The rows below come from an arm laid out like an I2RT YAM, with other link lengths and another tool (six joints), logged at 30 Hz.
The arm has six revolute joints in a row. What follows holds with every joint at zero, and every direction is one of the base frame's. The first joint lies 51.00 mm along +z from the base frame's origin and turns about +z. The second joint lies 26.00 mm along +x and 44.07 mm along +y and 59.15 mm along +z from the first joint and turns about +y. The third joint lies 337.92 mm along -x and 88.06 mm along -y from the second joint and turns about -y. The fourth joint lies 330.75 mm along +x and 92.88 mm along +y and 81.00 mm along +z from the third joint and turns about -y. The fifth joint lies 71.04 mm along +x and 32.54 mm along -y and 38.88 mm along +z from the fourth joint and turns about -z. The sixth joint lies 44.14 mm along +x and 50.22 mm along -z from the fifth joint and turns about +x. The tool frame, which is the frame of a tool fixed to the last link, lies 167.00 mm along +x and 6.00 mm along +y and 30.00 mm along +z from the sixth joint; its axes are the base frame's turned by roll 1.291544, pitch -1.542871 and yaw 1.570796 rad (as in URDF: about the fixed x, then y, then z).
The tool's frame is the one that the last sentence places.
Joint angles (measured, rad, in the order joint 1, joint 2, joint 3, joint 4, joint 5, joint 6), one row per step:
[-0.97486 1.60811 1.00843 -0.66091 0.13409 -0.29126]
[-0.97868 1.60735 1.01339 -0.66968 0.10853 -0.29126]
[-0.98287 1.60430 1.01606 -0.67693 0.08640 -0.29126]
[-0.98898 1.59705 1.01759 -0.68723 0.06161 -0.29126]
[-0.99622 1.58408 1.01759 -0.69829 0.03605 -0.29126]
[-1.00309 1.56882 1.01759 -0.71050 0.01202 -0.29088]
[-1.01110 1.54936 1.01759 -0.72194 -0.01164 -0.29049]
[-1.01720 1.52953 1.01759 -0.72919 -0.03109 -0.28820]
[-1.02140 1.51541 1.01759 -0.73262 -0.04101 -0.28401]
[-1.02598 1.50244 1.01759 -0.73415 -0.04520 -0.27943]
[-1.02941 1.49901 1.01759 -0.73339 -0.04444 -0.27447]
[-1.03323 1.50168 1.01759 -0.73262 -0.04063 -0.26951]
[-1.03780 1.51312 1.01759 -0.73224 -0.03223 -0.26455]
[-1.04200 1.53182 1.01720 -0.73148 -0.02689 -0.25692]
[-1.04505 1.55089 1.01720 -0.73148 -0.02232 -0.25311]
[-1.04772 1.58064 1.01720 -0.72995 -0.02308 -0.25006]
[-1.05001 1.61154 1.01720 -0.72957 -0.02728 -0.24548]
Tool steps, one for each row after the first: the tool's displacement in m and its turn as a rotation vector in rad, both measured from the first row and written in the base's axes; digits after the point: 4 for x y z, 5 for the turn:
[0.0029 0.0023 0.0013 0.01616 -0.01847 0.00395]
[0.0048 0.0044 0.0028 0.02916 -0.03516 0.00644]
[0.0059 0.0072 0.0055 0.04344 -0.05406 0.00780]
[0.0064 0.0103 0.0101 0.05510 -0.07556 0.00839]
[0.0066 0.0135 0.0156 0.06488 -0.09662 0.00864]
[0.0065 0.0163 0.0230 0.07005 -0.12008 0.00805]
[0.0069 0.0181 0.0309 0.06933 -0.14304 0.00680]
[0.0067 0.0187 0.0367 0.06560 -0.15786 0.00266]
[0.0056 0.0181 0.0421 0.05827 -0.16863 -0.00391]
[0.0042 0.0168 0.0436 0.05471 -0.17178 -0.01190]
[0.0022 0.0151 0.0425 0.05471 -0.16938 -0.02181]
[-0.0010 0.0128 0.0376 0.06004 -0.15858 -0.03472]
[-0.0037 0.0111 0.0296 0.07347 -0.14714 -0.04936]
[-0.0060 0.0100 0.0215 0.08749 -0.13471 -0.05898]
[-0.0071 0.0098 0.0092 0.11199 -0.12146 -0.06660]
[-0.0079 0.0106 -0.0036 0.14040 -0.11011 -0.07459]

